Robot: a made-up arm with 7 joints. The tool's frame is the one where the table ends. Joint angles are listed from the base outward.
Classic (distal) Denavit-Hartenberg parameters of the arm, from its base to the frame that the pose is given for. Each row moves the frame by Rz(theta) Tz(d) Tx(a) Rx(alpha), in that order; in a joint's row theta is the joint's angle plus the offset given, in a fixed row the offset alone. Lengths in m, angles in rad.
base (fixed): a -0.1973; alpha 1.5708; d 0.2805; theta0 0
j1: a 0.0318; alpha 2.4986; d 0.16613; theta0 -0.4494
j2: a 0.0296; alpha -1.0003; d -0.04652; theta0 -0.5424
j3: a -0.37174; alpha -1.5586; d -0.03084; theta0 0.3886
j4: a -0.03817; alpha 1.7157; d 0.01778; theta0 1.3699
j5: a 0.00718; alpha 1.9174; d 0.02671; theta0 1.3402
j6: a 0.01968; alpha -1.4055; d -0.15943; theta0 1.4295
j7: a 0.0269; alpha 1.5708; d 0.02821; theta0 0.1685
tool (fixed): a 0; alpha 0; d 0.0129; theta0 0
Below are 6 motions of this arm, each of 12 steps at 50 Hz.
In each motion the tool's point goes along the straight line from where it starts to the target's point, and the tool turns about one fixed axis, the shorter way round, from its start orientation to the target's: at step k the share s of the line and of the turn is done. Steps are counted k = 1, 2, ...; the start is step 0. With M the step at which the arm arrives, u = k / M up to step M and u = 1 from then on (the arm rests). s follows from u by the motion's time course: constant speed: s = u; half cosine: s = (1 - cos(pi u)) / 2; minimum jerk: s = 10 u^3 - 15 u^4 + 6 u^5.
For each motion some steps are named. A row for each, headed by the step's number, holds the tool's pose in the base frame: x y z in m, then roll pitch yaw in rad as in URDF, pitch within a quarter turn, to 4 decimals.
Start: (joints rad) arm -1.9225 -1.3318 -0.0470 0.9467 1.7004 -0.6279 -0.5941
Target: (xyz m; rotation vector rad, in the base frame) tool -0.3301 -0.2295 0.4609 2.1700 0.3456 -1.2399
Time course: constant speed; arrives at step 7
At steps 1, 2, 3, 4, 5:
1: -0.3151 -0.2274 0.4698 2.2563 1.1232 -0.2000
2: -0.3176 -0.2278 0.4684 2.2756 1.1044 -0.1862
3: -0.3201 -0.2281 0.4669 2.2937 1.0856 -0.1737
4: -0.3226 -0.2285 0.4654 2.3107 1.0666 -0.1624
5: -0.3251 -0.2288 0.4639 2.3267 1.0476 -0.1521

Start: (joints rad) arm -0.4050 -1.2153 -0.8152 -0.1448 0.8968 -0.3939 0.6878
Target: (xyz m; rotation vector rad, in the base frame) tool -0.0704 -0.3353 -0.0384 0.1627 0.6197 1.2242
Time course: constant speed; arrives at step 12
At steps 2, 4, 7, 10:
2: -0.1703 -0.3251 -0.0286 0.7579 0.3041 1.4227
4: -0.1503 -0.3271 -0.0305 0.7047 0.3173 1.4109
7: -0.1203 -0.3302 -0.0335 0.6243 0.3360 1.3917
10: -0.0904 -0.3333 -0.0364 0.5429 0.3532 1.3708

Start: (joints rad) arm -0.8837 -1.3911 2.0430 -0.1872 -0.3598 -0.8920 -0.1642
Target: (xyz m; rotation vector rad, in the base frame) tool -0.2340 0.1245 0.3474 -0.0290 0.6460 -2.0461
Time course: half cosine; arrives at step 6
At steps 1, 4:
1: -0.2243 0.1297 0.3446 -0.4667 0.2390 -2.2016
4: -0.2314 0.1259 0.3466 -0.4810 0.2359 -2.1740

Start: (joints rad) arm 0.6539 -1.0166 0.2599 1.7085 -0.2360 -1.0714 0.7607
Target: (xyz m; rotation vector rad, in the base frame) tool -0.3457 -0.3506 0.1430 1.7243 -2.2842 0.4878
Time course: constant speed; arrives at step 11
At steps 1, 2, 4, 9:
1: -0.3079 -0.3577 0.1492 -3.0267 -0.4820 -1.8554
2: -0.3117 -0.3570 0.1486 -3.0250 -0.4731 -1.8574
4: -0.3193 -0.3556 0.1473 -3.0217 -0.4552 -1.8613
9: -0.3381 -0.3520 0.1442 -3.0139 -0.4105 -1.8708

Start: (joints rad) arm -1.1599 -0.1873 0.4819 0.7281 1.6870 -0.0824 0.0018
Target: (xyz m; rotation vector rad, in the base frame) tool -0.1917 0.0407 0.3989 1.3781 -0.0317 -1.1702
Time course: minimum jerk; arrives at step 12
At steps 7, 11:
7: -0.1939 0.0355 0.4019 1.2188 0.6046 -0.8131
11: -0.1917 0.0406 0.3989 1.2132 0.6333 -0.9274

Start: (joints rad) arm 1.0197 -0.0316 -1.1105 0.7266 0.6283 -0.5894 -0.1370
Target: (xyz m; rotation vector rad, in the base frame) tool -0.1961 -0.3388 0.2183 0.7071 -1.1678 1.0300
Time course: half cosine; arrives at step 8
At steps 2, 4, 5, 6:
2: -0.1947 -0.3451 0.2203 -0.0386 -1.2186 1.2215
4: -0.1953 -0.3425 0.2195 -0.1022 -1.2477 1.2751
5: -0.1956 -0.3411 0.2190 -0.1411 -1.2629 1.3086
6: -0.1959 -0.3399 0.2186 -0.1769 -1.2755 1.3398

